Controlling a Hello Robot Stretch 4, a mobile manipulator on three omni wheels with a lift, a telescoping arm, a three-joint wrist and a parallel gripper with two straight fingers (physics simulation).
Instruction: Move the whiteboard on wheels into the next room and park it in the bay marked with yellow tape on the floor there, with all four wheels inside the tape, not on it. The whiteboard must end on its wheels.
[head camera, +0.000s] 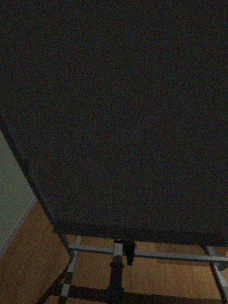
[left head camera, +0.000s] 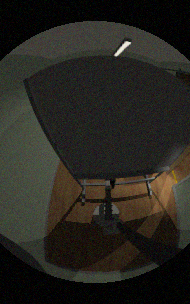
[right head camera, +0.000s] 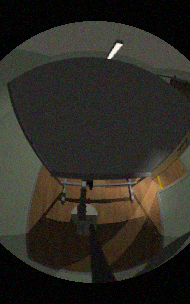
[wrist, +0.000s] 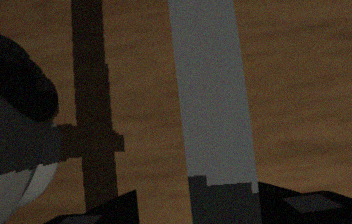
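Frame: origin at the robot's base, x right, y down, z ahead, level; centimetres.
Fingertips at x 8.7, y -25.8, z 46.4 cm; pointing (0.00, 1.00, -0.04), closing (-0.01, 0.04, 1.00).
A point is followed by its place in that frame.
The whiteboard (head camera: 115, 120) {x -3.0, y -136.8, z 47.1 cm} (left head camera: 100, 120) {x -6.8, y -132.3, z 47.0 cm} (right head camera: 95, 120) {x 8.8, y -132.9, z 47.2 cm} stands upright close in front of me, a large dark panel filling most of the head view. Its grey lower crossbar (head camera: 175, 256) {x 42.9, y -32.4, z 48.1 cm} (left head camera: 132, 183) {x 42.4, y -30.5, z 46.6 cm} (right head camera: 110, 184) {x 39.5, y -31.9, z 47.8 cm} (wrist: 212, 90) {x 1.7, y -32.4, z 48.1 cm} runs below the panel between two legs with feet on the floor. My gripper (wrist: 191, 201) {x 8.7, y -25.8, z 46.4 cm} is open; in the wrist view the bar passes between its spread fingers, with gaps beside it, and the fingers do not close on it. Yellow tape (left head camera: 175, 176) {x 185.5, y 1.7, z 46.0 cm} (right head camera: 160, 181) {x 185.5, y 1.6, z 48.6 cm} shows as a short strip on the floor at the right; most of the bay is hidden.
A pale green wall (head camera: 12, 195) {x -111.5, y -36.5, z 82.8 cm} (left head camera: 30, 160) {x -111.4, y -76.7, z 59.2 cm} runs along the left. Another wall section (left head camera: 184, 215) {x 161.4, y -21.7, z -50.3 cm} (right head camera: 175, 210) {x 161.4, y -43.4, z -27.7 cm} stands at the right, near the tape. A tan panel (right head camera: 172, 150) {x 88.1, y -115.9, z 47.5 cm} shows at the right behind the whiteboard's edge. A lit ceiling lamp (left head camera: 122, 48) {x 29.0, y -205.0, z 135.2 cm} (right head camera: 115, 50) {x 29.3, y -204.9, z 133.4 cm} hangs above.
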